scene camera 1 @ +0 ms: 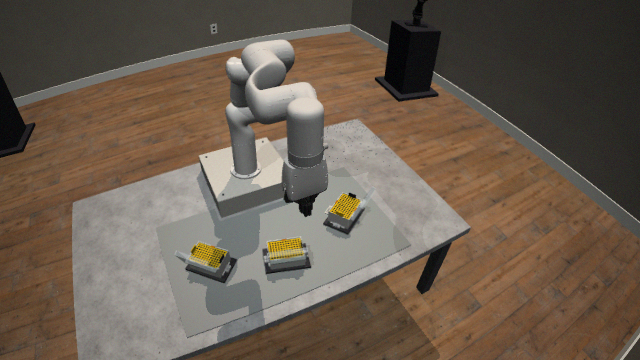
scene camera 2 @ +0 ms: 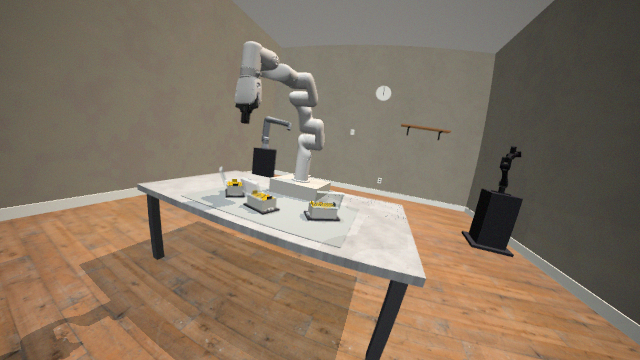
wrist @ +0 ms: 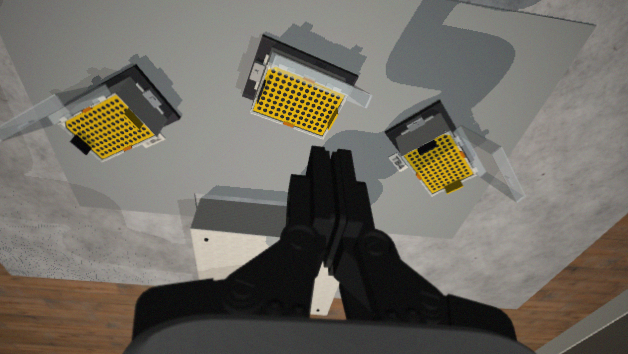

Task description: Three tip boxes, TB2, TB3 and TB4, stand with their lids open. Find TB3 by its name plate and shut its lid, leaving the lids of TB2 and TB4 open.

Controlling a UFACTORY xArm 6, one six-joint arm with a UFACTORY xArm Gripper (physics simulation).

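Places are measured from the arm's base along level axes (x left, y back, z up), in metres.
Pixels of known places: gripper, fingertip midpoint: (scene camera 1: 305, 212) (scene camera 2: 245, 123) (wrist: 324, 173); arm's base, link origin: (scene camera 1: 246, 169) (scene camera 2: 300, 180).
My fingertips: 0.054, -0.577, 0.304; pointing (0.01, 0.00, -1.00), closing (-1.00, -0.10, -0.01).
Note:
For each thing: its top centre in the pictures, then the offset to it from my fingertips, as dx, dy, dz. Level surfaces: height alone.
- TB4, top centre: (wrist: 442, 171) (scene camera 1: 206, 252) -0.278, +0.207, -0.311
- TB2, top centre: (wrist: 104, 135) (scene camera 1: 346, 202) (scene camera 2: 323, 202) +0.258, +0.274, -0.311
- grey mat, surface height: dz -0.386
- stone-topped table, surface height: dz -0.388
TB3 (scene camera 1: 286, 252) (scene camera 2: 261, 201) (wrist: 300, 102) is the middle box, with a yellow tip rack and its clear lid (wrist: 360, 96) open; its name plate is not readable here. TB4 (scene camera 1: 209, 257) (scene camera 2: 234, 189) (wrist: 440, 165) is on the left in scene camera 1, its plate (wrist: 398, 162) readable in the wrist view and its lid (scene camera 1: 182, 256) (wrist: 492, 162) open. TB2 (scene camera 1: 345, 210) (scene camera 2: 322, 211) (wrist: 110, 127) is on the right in scene camera 1, its lid (scene camera 1: 368, 198) (scene camera 2: 330, 197) (wrist: 32, 117) open. My gripper (scene camera 1: 306, 214) (scene camera 2: 245, 121) (wrist: 324, 173) is shut and empty, high above the table, apart from all boxes.
The boxes stand on a grey mat (scene camera 1: 200, 320) (scene camera 2: 330, 237) on the stone-topped table (scene camera 1: 115, 300) (scene camera 2: 390, 250). The arm's pale base block (scene camera 1: 250, 200) (scene camera 2: 295, 189) (wrist: 225, 250) stands behind the mat. Dark pedestals (scene camera 1: 410, 60) (scene camera 2: 495, 220) stand away on the floor.

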